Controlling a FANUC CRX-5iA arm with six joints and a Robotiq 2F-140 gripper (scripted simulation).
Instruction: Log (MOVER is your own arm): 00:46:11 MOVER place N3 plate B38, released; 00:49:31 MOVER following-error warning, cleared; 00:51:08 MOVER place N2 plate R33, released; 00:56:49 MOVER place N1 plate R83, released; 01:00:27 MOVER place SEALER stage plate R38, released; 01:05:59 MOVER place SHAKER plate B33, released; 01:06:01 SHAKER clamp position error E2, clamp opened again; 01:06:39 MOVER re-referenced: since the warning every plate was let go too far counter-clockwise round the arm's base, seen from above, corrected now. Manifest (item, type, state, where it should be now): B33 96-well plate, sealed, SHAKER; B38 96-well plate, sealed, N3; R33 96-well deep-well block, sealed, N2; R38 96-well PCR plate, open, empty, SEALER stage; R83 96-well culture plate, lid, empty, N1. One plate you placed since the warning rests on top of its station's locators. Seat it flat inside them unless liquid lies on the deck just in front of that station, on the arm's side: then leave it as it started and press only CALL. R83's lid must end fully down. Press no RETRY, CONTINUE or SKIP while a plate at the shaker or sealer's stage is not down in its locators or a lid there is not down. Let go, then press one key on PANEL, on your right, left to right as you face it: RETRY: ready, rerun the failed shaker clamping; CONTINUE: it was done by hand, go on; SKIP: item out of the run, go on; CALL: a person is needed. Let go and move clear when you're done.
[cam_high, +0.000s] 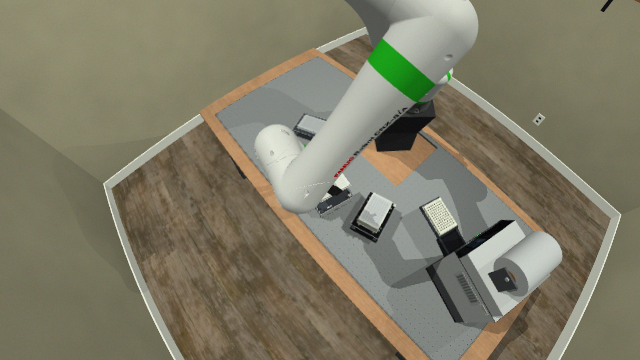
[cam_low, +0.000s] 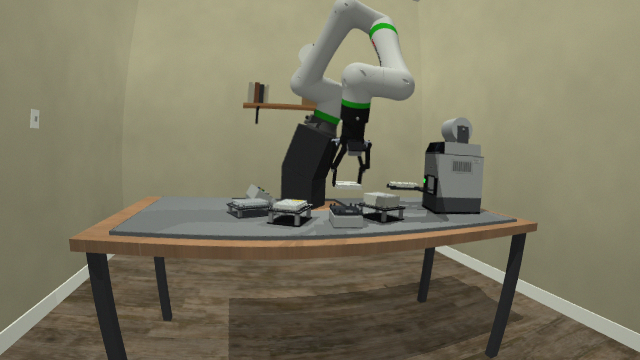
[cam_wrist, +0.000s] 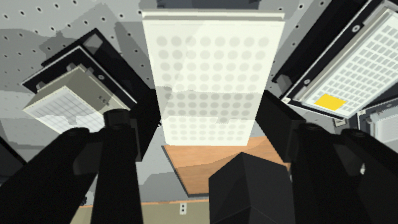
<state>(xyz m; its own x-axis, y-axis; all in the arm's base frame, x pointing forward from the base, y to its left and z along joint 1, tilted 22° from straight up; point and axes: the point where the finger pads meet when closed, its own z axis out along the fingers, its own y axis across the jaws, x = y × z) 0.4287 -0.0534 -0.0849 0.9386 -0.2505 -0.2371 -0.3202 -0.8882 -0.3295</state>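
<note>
Right now my hand is 120 mm above the grey shaker, 30 mm short of it and 10 mm to the right of it. The rest, counted from my hand: white retry button 370 mm behind, 190 mm to the right, 100 mm below; then flat plate 290 mm to the right, 230 mm behind, 110 mm below; then PCR plate 400 mm to the left, 160 mm behind, 40 mm below.
</note>
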